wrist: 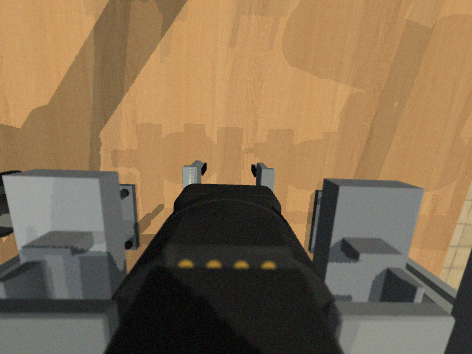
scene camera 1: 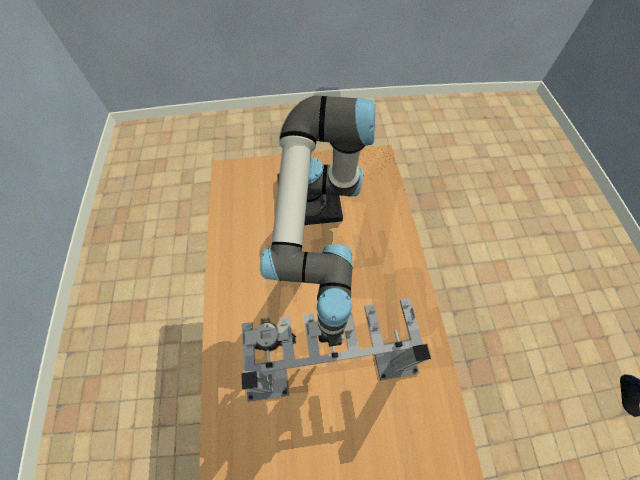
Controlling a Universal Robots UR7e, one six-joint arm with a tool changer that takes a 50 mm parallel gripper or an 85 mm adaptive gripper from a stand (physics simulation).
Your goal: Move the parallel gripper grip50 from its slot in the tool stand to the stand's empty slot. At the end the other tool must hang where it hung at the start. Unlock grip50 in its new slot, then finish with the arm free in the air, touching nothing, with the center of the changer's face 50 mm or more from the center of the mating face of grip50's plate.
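Pixels of known places: arm's base, origin of the base link: (scene camera 1: pixel 309 201).
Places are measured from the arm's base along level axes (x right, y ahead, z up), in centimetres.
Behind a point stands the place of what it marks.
Observation:
The parallel gripper grip50 (wrist: pixel 228 170) is on the arm's changer, pointing down. Its two fingers stand apart with table wood showing between them, so it is open and empty. Its dark body (scene camera 1: pixel 331 339) (wrist: pixel 227 225) {x 6.6, y 55.4, z 26.9 cm} is between the two prongs of the stand's middle slot, left prong (scene camera 1: pixel 311 333) {x 12.8, y 60.6, z 26.7 cm} (wrist: pixel 62 210) and right prong (wrist: pixel 375 212) {x 1.4, y 56.5, z 24.5 cm}. Grey side wings show at the bottom of the wrist view; whether they rest on the prongs cannot be told. The other tool (scene camera 1: pixel 266 335) {x 25.1, y 57.8, z 25.1 cm} hangs in the left slot. The right slot, with its prong (scene camera 1: pixel 372 325) {x -4.7, y 62.3, z 24.5 cm}, is empty.
The stand's crossbar (scene camera 1: pixel 307 361) {x 15.6, y 67.3, z 24.5 cm} runs behind the slots, with a rod at each. Its feet (scene camera 1: pixel 273 388) {x 29.2, y 70.0, z -2.5 cm} (scene camera 1: pixel 388 370) {x -11.0, y 74.1, z -2.5 cm} are on the wooden table (scene camera 1: pixel 237 206) {x 31.4, y -8.0, z -3.7 cm}. The arm's forearm (scene camera 1: pixel 292 191) {x 10.0, y 32.2, z 53.4 cm} reaches over the table from the base. A dark shoe (scene camera 1: pixel 630 395) shows at the right edge.

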